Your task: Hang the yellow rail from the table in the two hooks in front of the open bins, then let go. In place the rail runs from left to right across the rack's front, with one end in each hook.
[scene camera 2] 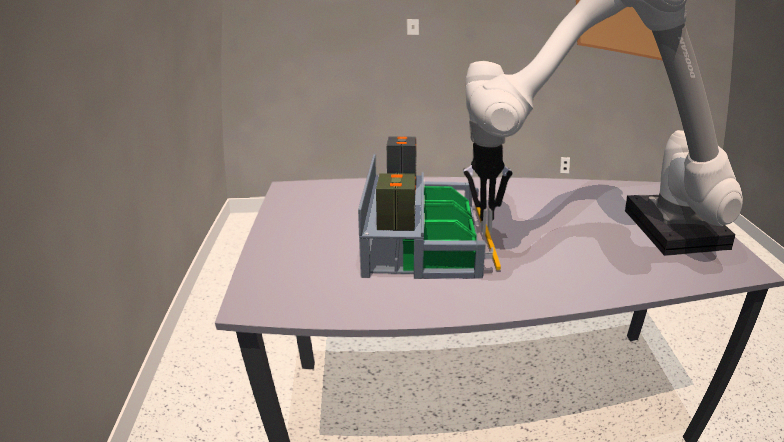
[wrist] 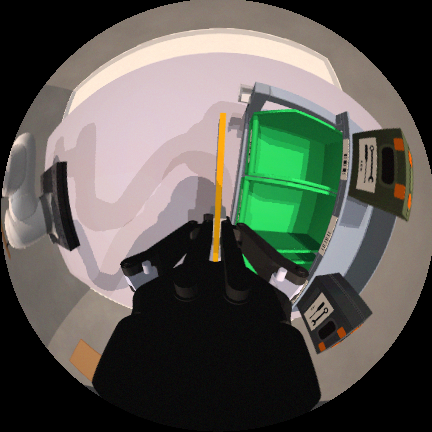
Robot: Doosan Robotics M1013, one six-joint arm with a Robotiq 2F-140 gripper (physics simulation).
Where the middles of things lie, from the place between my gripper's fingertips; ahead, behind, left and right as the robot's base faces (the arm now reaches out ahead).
My hand is 220 mm short of the dark grey case (scene camera 2: 401,151), 90 mm to the left of it and 140 mm below it. From my hand the other things lie so: olive case (scene camera 2: 395,193) (220 mm ahead, 140 mm to the left, 130 mm above).
